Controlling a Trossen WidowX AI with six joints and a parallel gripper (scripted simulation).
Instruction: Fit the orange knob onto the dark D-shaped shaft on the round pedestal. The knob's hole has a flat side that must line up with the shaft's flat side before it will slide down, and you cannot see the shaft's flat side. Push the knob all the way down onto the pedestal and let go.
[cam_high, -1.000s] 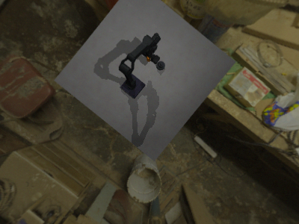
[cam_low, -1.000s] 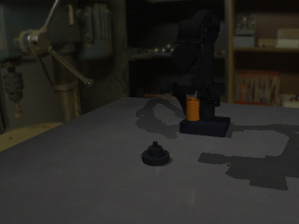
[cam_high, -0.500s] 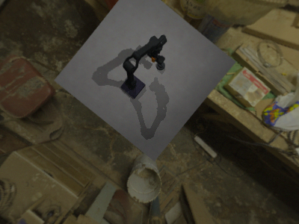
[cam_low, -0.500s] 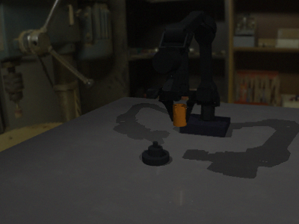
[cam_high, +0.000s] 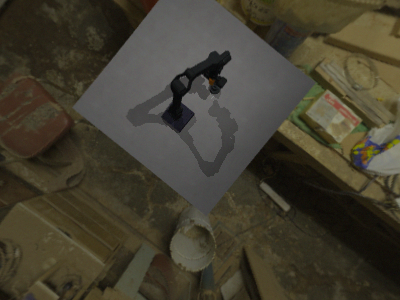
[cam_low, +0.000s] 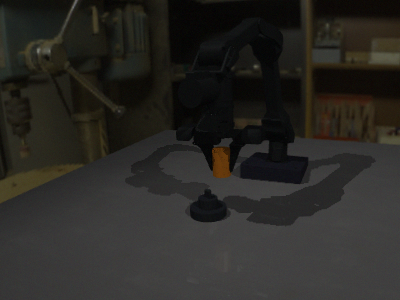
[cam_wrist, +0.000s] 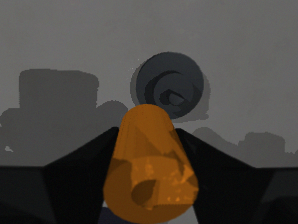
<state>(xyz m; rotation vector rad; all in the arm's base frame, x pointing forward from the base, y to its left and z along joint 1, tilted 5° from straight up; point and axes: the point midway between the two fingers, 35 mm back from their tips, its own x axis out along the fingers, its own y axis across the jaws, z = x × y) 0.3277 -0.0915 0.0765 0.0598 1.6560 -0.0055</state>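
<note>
The dark round pedestal is 10 mm ahead of my gripper tip, 30 mm to the right of it and 70 mm below it. Round my gripper tip: orange knob 20 mm above.
</note>
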